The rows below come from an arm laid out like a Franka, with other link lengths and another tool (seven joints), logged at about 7 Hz.
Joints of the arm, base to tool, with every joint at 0 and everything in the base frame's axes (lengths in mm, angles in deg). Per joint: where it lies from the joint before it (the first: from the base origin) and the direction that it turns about. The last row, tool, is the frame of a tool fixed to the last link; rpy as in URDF.
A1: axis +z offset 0 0 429.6
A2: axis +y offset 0 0 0
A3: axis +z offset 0 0 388.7
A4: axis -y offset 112.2 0 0
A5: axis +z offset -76.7 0 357.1
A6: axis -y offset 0 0 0
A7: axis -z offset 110 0 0
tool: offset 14 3 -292.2 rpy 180 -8.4 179.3
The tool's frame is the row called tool.
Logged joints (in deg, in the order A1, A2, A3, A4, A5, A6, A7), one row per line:
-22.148, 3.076, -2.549, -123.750, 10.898, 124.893, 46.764
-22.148, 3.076, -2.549, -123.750, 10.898, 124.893, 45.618
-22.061, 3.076, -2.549, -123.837, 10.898, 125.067, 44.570
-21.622, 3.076, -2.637, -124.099, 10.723, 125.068, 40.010
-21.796, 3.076, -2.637, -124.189, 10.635, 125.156, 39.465
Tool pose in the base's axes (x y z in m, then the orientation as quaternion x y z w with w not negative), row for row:
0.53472, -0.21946, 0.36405, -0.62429, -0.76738, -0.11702, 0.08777
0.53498, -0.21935, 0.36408, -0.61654, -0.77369, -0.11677, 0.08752
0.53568, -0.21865, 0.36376, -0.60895, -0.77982, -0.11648, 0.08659
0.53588, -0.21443, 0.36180, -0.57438, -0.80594, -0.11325, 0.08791
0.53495, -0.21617, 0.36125, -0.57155, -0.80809, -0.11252, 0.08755
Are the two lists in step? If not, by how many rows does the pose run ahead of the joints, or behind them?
They are in step.
